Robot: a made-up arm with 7 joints.
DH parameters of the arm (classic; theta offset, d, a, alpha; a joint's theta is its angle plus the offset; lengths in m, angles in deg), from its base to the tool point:
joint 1: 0 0.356 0 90
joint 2: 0 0.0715 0 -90
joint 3: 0 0.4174 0.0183 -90
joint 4: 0 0.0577 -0.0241 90
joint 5: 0 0.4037 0 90
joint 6: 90 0.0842 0.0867 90
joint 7: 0 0.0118 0 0
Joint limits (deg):
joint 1: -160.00..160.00
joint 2: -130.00..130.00
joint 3: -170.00..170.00
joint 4: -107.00..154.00
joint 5: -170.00..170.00
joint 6: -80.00..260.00
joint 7: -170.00..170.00
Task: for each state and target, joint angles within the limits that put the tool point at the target. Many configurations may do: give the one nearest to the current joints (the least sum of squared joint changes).
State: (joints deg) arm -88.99 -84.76 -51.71 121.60 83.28 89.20 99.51
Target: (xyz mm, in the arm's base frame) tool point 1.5 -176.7 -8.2
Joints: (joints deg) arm -65.41 -89.99 2.56 117.27 96.66 83.98 99.51
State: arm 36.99 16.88 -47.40 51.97 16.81 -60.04 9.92
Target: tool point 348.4 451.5 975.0
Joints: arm 75.51 -19.29 -28.87 33.12 21.96 -47.09 9.92
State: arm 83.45 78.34 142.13 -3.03 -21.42 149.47 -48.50
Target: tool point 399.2 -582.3 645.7
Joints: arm 109.91 75.25 138.13 -9.24 -25.63 144.38 -48.50
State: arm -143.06 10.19 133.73 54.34 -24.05 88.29 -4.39
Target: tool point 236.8 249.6 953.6
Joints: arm -117.63 -3.96 153.97 87.26 -23.00 103.36 -4.39
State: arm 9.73 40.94 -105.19 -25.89 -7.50 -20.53 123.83
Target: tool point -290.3 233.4 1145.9
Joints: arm -23.88 25.82 -106.88 -21.41 -7.38 -10.87 123.83
